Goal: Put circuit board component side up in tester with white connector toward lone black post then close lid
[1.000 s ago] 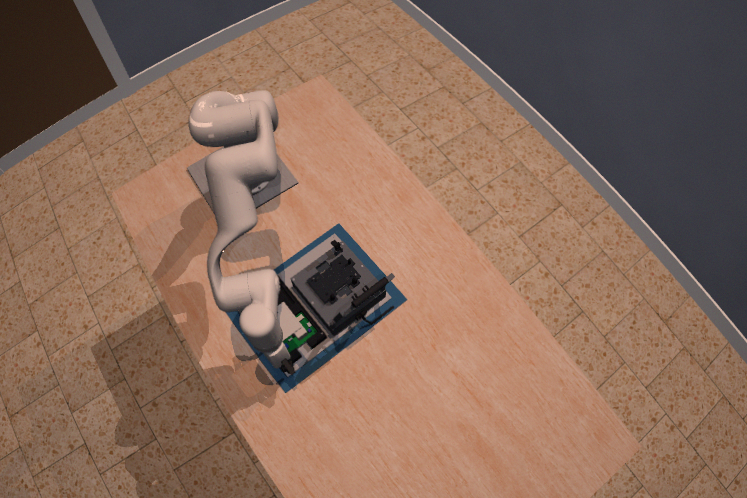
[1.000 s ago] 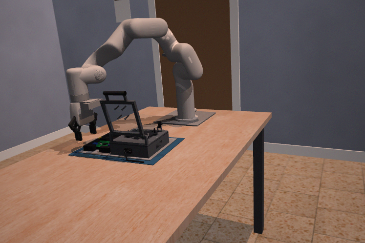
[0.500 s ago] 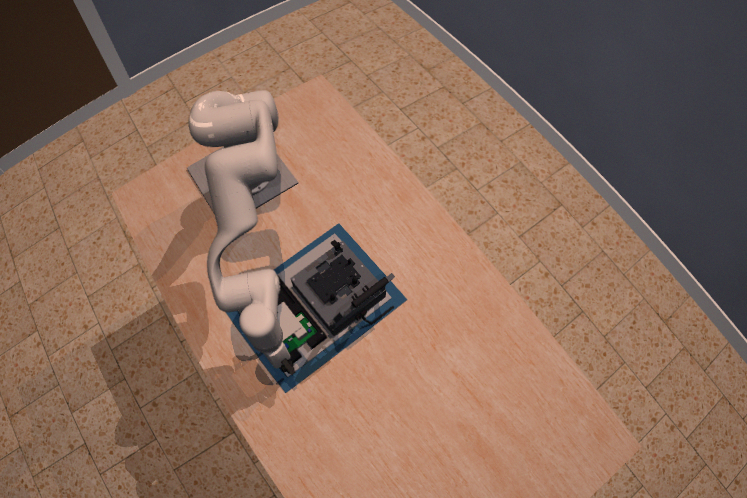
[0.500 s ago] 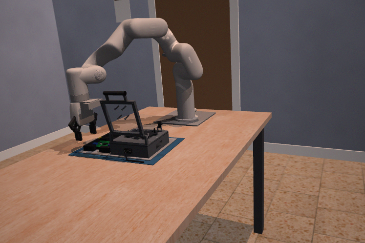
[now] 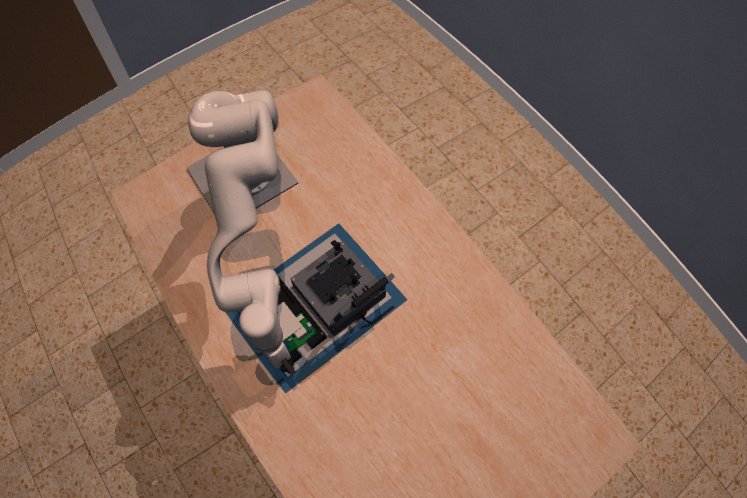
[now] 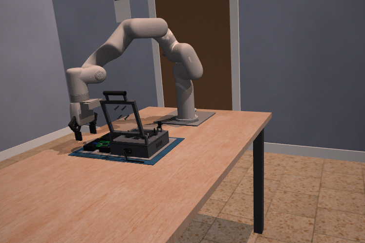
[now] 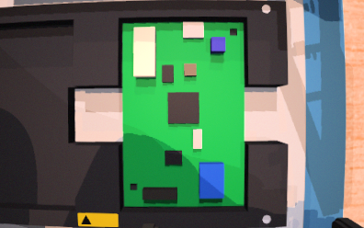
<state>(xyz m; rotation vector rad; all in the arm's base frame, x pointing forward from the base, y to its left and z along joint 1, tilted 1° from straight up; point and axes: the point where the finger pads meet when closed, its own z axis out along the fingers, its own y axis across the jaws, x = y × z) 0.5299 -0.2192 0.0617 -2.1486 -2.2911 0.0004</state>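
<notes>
Now: the green circuit board 30 mm behind my hand, 70 mm to the left of it and 50 mm below it. Round my hand: tester lid (40 mm ahead, 240 mm to the left, 120 mm above).
</notes>
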